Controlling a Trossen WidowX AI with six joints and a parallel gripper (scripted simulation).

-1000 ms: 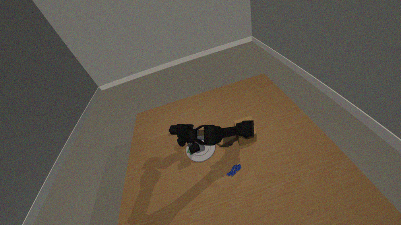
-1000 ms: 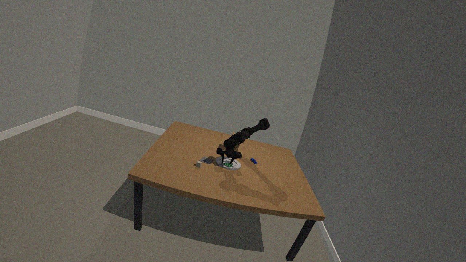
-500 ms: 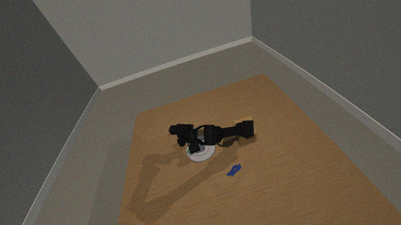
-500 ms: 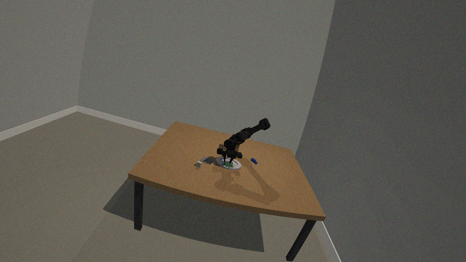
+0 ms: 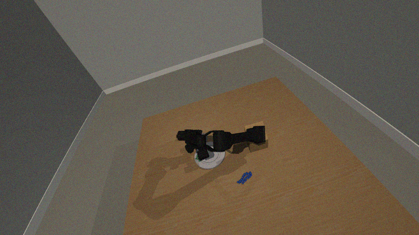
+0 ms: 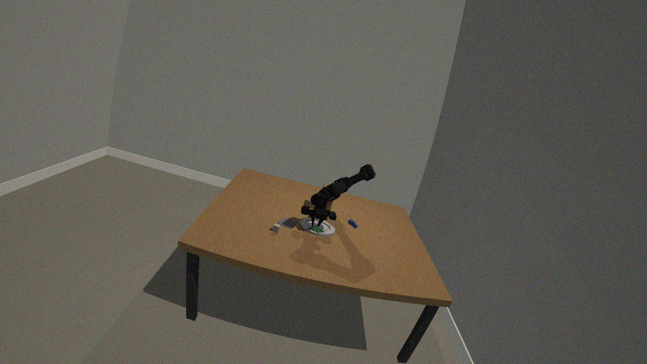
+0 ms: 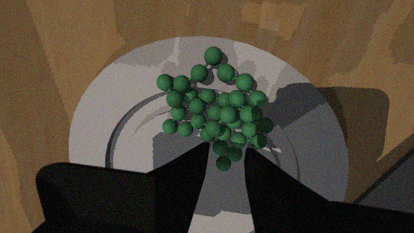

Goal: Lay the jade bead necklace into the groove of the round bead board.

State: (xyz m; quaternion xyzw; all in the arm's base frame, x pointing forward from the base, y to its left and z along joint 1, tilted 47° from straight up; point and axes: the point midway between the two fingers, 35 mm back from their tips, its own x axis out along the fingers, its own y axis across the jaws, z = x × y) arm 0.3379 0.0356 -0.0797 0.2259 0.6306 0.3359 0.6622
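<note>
My gripper tip is 30 mm past the round bead board, 10 mm to the right of it and 10 mm above it. The rest, counted from my gripper tip: pale block (190 mm to the right, 150 mm ahead); flat grey plate (150 mm to the right, 10 mm below, 10 mm ahead).
</note>
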